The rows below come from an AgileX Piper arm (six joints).
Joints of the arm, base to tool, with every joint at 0 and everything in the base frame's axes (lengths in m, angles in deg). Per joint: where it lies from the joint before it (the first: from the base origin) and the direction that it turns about. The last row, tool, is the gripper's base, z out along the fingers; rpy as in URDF.
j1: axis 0 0 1 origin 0 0 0.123
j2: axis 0 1 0 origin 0 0 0
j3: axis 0 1 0 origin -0.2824 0 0.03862
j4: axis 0.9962 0 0.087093 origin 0.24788 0 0.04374
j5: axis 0 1 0 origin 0 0 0
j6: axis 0.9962 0 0.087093 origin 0.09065 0 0.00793
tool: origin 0 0 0 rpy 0 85.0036 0
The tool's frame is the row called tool.
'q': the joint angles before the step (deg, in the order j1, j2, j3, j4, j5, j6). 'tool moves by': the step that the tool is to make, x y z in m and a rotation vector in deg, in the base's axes. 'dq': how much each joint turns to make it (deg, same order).
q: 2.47 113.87 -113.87 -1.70 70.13 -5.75
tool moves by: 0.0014 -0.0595 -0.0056 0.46 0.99 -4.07
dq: -8.23 1.01 -0.48 2.24 0.44 -4.37
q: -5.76 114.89 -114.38 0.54 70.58 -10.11
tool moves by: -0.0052 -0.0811 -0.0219 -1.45 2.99 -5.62
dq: -10.41 3.04 -0.34 0.00 0.00 -5.19
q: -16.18 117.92 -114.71 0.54 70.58 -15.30
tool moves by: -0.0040 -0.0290 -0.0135 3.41 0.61 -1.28
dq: -4.45 1.74 0.01 4.19 0.05 -3.30
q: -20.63 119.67 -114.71 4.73 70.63 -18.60
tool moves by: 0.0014 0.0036 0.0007 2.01 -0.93 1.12
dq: 0.00 0.00 -0.06 2.61 0.02 -1.19
